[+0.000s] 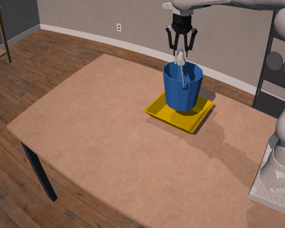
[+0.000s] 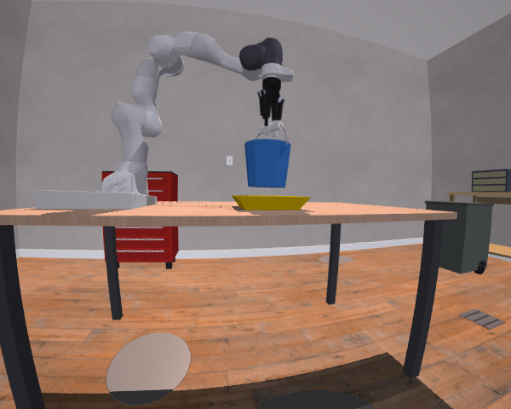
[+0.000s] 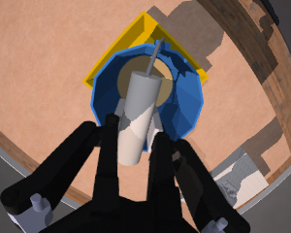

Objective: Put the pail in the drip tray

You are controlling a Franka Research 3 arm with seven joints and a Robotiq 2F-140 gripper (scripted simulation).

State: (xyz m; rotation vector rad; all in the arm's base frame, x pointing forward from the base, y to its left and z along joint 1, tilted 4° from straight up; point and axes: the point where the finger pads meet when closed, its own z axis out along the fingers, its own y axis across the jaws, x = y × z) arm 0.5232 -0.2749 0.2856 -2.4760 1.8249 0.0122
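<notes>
Right now my hand is 3 cm above the pail handle and 1 cm past it. Round my hand: blue pail 10 cm below, 1 cm behind; then yellow drip tray 31 cm below, 2 cm behind, 1 cm to the right.
</notes>
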